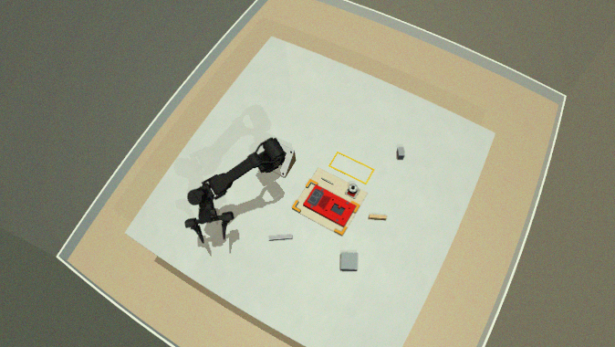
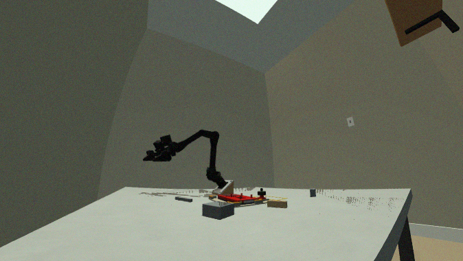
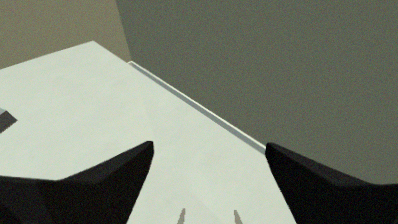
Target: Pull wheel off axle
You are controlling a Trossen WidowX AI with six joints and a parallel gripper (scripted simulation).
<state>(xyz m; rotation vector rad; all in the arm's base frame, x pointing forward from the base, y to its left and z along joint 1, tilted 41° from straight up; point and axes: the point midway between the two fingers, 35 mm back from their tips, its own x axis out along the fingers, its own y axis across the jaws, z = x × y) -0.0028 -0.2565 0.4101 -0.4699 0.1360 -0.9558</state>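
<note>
My gripper tip is 49 cm short of the tan bar, 46 cm to the right of it and 18 cm above it. Round my gripper tip: small grey cube 78 cm to the left, 45 cm ahead, 17 cm below; flat grey bar 18 cm to the left, 18 cm below, 17 cm ahead.
</note>
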